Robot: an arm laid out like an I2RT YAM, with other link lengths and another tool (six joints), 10 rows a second.
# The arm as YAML. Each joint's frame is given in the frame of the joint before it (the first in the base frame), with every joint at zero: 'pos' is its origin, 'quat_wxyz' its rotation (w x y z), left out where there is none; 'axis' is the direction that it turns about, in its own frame. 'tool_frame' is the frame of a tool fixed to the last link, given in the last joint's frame.
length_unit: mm
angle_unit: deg
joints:
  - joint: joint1
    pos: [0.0, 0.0, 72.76]
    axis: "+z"
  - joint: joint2
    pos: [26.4, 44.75, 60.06]
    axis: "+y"
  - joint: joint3
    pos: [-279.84, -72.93, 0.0]
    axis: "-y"
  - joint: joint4
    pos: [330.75, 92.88, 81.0]
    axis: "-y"
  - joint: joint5
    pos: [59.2, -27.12, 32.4]
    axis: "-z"
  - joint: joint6
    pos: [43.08, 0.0, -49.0]
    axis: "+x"
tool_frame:
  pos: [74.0, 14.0, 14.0]
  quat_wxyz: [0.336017, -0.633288, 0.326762, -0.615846]
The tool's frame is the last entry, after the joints.
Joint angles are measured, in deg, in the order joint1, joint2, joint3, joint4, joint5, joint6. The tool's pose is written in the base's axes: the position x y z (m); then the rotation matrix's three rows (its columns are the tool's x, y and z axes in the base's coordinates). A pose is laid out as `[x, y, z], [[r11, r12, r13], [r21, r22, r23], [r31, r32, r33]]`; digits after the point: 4 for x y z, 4 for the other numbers.
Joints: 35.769, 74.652, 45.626, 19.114, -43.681, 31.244
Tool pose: [0.2694, 0.3443, 0.2914], [[0.9850, -0.0909, 0.1469], [-0.1565, -0.1099, 0.9815], [-0.0731, -0.9898, -0.1225]]
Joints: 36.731, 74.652, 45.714, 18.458, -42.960, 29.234
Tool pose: [0.2643, 0.3486, 0.2903], [[0.9879, -0.0626, 0.1416], [-0.1485, -0.1241, 0.9811], [-0.0438, -0.9903, -0.1319]]
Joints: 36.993, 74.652, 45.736, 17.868, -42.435, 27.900
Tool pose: [0.2631, 0.3496, 0.2888], [[0.9883, -0.0471, 0.1450], [-0.1501, -0.1353, 0.9794], [-0.0265, -0.9897, -0.1407]]
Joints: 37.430, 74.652, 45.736, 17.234, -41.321, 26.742
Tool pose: [0.2621, 0.3511, 0.2869], [[0.9873, -0.0352, 0.1552], [-0.1588, -0.1481, 0.9761], [-0.0114, -0.9883, -0.1518]]
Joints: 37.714, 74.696, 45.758, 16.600, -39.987, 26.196
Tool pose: [0.2627, 0.3519, 0.2847], [[0.9846, -0.0347, 0.1716], [-0.1750, -0.1600, 0.9715], [-0.0062, -0.9865, -0.1636]]
